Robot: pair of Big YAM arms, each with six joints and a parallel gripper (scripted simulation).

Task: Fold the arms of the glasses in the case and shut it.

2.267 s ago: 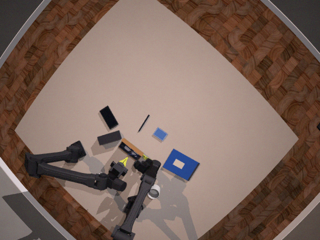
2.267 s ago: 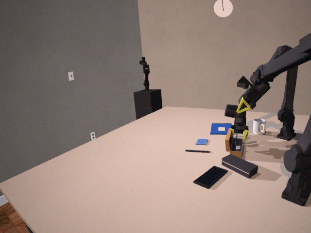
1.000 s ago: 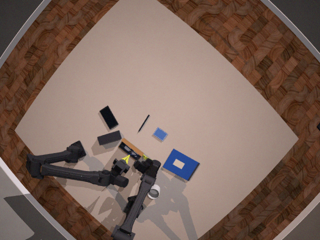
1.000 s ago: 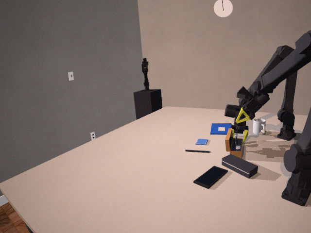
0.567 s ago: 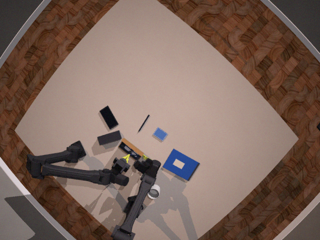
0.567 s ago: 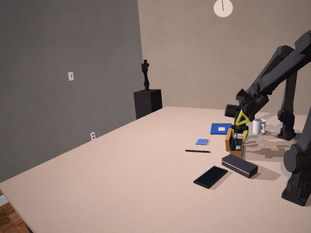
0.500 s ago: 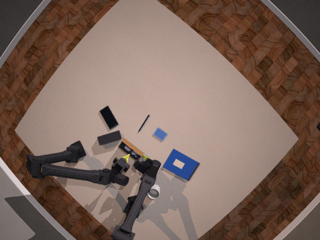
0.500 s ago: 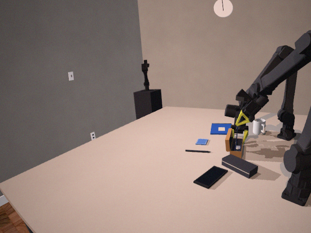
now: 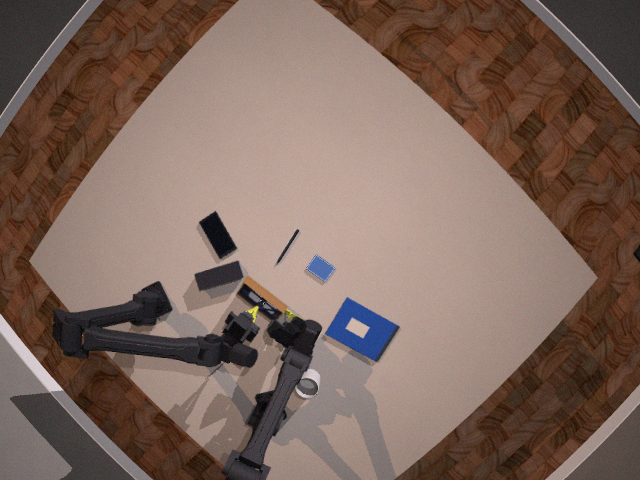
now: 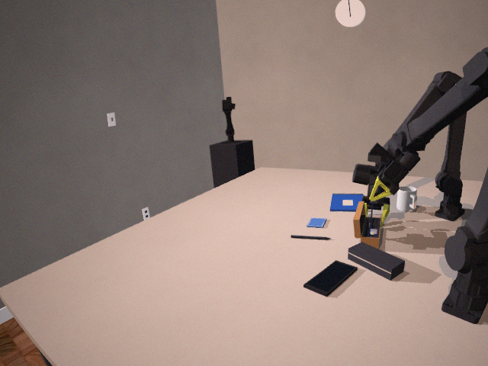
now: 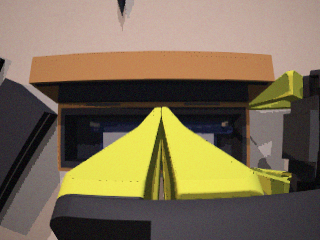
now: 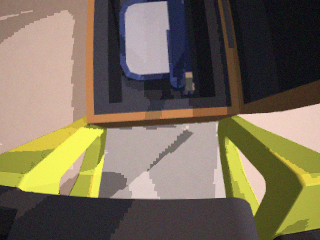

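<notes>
The glasses case is 2 cm ahead of my left hand, 1 cm to the left of it and 9 cm below it. The rest, counted from my left hand: white mug: 11 cm behind, 30 cm to the right, 10 cm below; black box: 4 cm behind, 17 cm to the left, 12 cm below.
</notes>
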